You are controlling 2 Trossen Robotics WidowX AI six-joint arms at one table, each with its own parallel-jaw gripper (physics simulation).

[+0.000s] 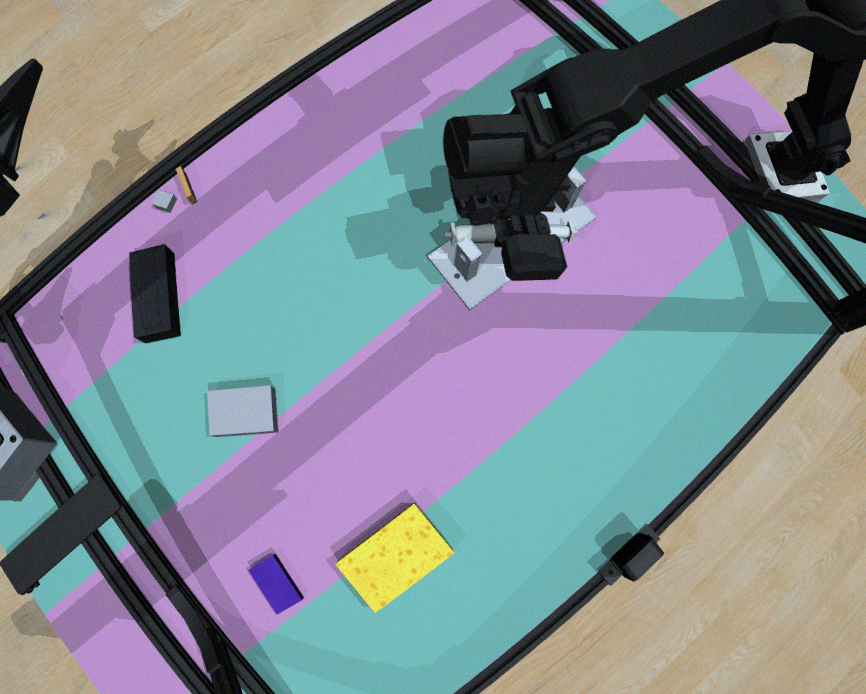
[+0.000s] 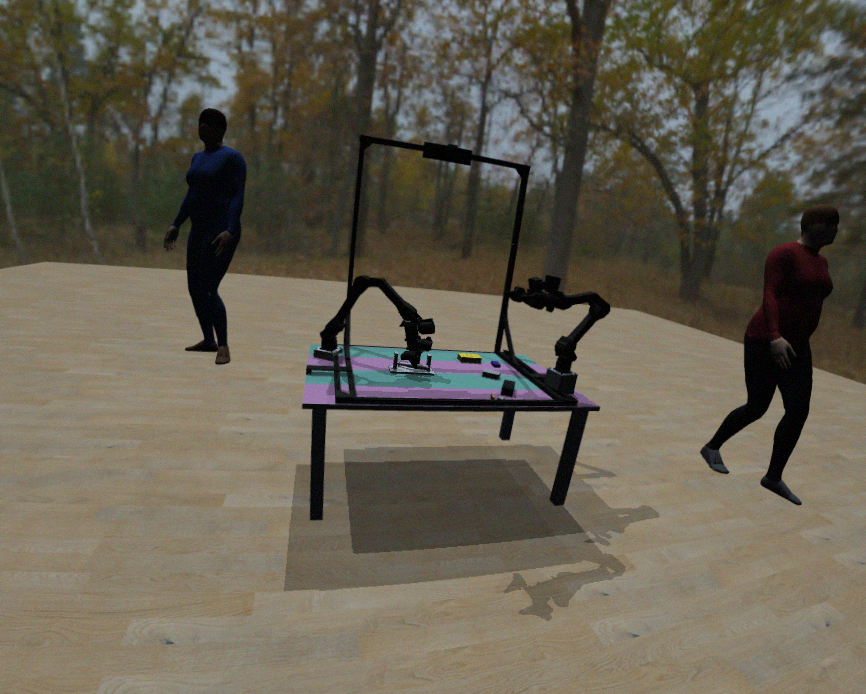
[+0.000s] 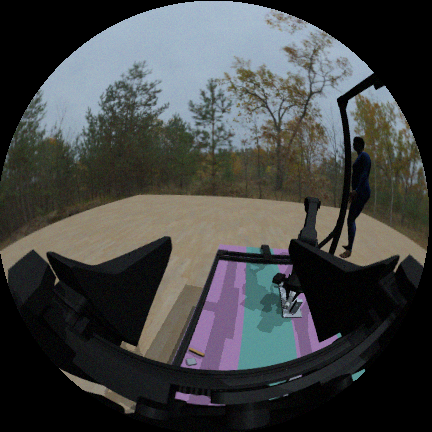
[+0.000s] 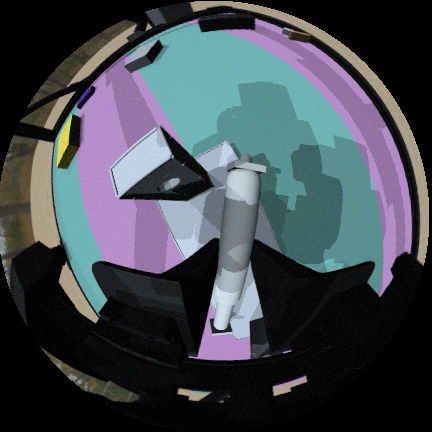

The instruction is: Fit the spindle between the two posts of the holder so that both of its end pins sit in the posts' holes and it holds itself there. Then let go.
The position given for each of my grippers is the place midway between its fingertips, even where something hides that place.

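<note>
There is a grey spindle [image 1: 485,233] here, and I find the spindle [image 4: 242,188] from another view too. A holder base plate [image 4: 192,223] is also in my sight. As for my own grippers, I see my right gripper [image 1: 496,236], which is also the gripper at [image 4: 234,244]. My left gripper [image 2: 511,295], visible as well at [image 3: 232,244], is open and holds nothing.
</note>
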